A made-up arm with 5 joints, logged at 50 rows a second.
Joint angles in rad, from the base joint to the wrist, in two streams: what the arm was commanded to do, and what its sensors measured. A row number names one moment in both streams.
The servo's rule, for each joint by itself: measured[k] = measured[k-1] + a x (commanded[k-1-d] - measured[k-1]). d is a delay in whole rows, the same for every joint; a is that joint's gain. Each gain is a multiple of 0.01, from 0.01 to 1. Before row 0 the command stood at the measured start. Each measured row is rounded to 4 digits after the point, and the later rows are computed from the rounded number. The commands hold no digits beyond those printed.
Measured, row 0:
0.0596 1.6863 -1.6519 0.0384 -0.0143
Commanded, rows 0 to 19:
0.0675 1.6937 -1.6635 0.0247 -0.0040
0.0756 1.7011 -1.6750 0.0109 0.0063
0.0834 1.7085 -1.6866 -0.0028 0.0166
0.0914 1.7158 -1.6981 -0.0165 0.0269
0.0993 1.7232 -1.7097 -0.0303 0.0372
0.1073 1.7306 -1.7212 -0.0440 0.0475
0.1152 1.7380 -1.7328 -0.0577 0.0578
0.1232 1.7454 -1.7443 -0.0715 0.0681
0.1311 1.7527 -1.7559 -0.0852 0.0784
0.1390 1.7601 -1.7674 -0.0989 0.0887
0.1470 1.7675 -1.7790 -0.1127 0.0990
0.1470 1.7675 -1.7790 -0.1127 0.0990
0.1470 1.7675 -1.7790 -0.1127 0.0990
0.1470 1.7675 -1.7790 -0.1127 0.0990
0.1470 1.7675 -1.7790 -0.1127 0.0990
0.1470 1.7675 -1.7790 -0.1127 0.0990
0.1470 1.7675 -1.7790 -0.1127 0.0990
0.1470 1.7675 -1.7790 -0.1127 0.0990
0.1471 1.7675 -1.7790 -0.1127 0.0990
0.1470 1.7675 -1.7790 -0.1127 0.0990
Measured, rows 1 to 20:
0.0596 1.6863 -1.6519 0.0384 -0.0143
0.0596 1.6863 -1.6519 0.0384 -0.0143
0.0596 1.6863 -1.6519 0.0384 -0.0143
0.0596 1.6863 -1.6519 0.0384 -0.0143
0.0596 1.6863 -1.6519 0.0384 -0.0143
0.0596 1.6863 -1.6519 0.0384 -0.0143
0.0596 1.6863 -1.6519 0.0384 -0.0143
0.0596 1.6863 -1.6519 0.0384 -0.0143
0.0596 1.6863 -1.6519 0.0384 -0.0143
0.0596 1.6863 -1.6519 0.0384 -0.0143
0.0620 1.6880 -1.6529 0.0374 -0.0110
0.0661 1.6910 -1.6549 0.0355 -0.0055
0.0713 1.6950 -1.6578 0.0328 0.0016
0.0773 1.6998 -1.6614 0.0293 0.0097
0.0839 1.7052 -1.6657 0.0251 0.0185
0.0909 1.7110 -1.6707 0.0203 0.0278
0.0982 1.7172 -1.6763 0.0148 0.0374
0.1057 1.7237 -1.6824 0.0088 0.0472
0.1133 1.7304 -1.6890 0.0022 0.0572
0.1210 1.7372 -1.6961 -0.0049 0.0673
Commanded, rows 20 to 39:
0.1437 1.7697 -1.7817 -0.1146 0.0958
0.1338 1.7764 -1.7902 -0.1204 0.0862
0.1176 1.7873 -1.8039 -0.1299 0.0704
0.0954 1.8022 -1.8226 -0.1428 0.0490
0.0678 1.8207 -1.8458 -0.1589 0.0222
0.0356 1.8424 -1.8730 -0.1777 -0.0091
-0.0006 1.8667 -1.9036 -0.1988 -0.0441
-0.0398 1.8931 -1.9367 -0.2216 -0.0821
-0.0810 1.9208 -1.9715 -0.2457 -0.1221
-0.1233 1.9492 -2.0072 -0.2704 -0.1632
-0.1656 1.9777 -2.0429 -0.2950 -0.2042
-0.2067 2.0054 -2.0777 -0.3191 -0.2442
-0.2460 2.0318 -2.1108 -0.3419 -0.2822
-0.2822 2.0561 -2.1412 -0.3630 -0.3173
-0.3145 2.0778 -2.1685 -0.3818 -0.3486
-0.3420 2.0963 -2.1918 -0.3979 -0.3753
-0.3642 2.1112 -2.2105 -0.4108 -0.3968
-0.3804 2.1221 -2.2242 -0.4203 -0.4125
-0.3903 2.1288 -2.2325 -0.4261 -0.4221
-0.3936 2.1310 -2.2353 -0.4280 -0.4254
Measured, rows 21 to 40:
0.1288 1.7442 -1.7036 -0.0124 0.0774
0.1343 1.7496 -1.7104 -0.0194 0.0843
0.1381 1.7537 -1.7166 -0.0259 0.0890
0.1408 1.7569 -1.7222 -0.0320 0.0922
0.1427 1.7593 -1.7273 -0.0376 0.0944
0.1440 1.7612 -1.7320 -0.0429 0.0959
0.1449 1.7626 -1.7362 -0.0478 0.0969
0.1455 1.7637 -1.7401 -0.0523 0.0976
0.1460 1.7646 -1.7436 -0.0565 0.0980
0.1463 1.7653 -1.7468 -0.0604 0.0983
0.1455 1.7663 -1.7499 -0.0642 0.0975
0.1420 1.7686 -1.7535 -0.0681 0.0939
0.1347 1.7729 -1.7580 -0.0724 0.0864
0.1229 1.7796 -1.7638 -0.0773 0.0744
0.1064 1.7891 -1.7712 -0.0830 0.0577
0.0852 1.8014 -1.7804 -0.0896 0.0363
0.0595 1.8164 -1.7915 -0.0972 0.0106
0.0297 1.8340 -1.8046 -0.1059 -0.0191
-0.0035 1.8540 -1.8196 -0.1157 -0.0521
-0.0394 1.8759 -1.8365 -0.1265 -0.0877

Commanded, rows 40 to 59:
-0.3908 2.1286 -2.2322 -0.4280 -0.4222
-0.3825 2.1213 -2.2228 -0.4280 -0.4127
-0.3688 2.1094 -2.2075 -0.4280 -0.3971
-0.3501 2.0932 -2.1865 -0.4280 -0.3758
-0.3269 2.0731 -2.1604 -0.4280 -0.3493
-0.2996 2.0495 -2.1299 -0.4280 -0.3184
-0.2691 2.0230 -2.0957 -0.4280 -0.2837
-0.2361 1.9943 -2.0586 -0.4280 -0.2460
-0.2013 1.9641 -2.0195 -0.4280 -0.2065
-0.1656 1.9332 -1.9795 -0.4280 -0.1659
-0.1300 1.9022 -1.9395 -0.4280 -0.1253
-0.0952 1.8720 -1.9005 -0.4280 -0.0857
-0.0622 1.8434 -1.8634 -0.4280 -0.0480
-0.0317 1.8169 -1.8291 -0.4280 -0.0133
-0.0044 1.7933 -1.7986 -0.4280 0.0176
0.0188 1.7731 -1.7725 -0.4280 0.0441
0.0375 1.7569 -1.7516 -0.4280 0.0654
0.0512 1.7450 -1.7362 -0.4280 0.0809
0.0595 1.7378 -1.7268 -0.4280 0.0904
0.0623 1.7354 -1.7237 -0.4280 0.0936
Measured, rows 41 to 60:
-0.0773 1.8993 -1.8551 -0.1383 -0.1250
-0.1161 1.9237 -1.8751 -0.1510 -0.1631
-0.1551 1.9486 -1.8963 -0.1644 -0.2012
-0.1932 1.9733 -1.9183 -0.1783 -0.2384
-0.2296 1.9973 -1.9408 -0.1925 -0.2737
-0.2633 2.0201 -1.9634 -0.2069 -0.3062
-0.2936 2.0411 -1.9856 -0.2212 -0.3352
-0.3196 2.0597 -2.0071 -0.2351 -0.3599
-0.3408 2.0756 -2.0274 -0.2485 -0.3798
-0.3566 2.0883 -2.0461 -0.2611 -0.3944
-0.3669 2.0976 -2.0628 -0.2728 -0.4033
-0.3716 2.1031 -2.0772 -0.2837 -0.4063
-0.3708 2.1045 -2.0889 -0.2938 -0.4034
-0.3646 2.1019 -2.0977 -0.3032 -0.3946
-0.3533 2.0953 -2.1033 -0.3119 -0.3801
-0.3372 2.0848 -2.1057 -0.3200 -0.3604
-0.3168 2.0706 -2.1048 -0.3276 -0.3359
-0.2926 2.0531 -2.1006 -0.3346 -0.3071
-0.2652 2.0326 -2.0933 -0.3411 -0.2749
-0.2353 2.0097 -2.0831 -0.3472 -0.2400

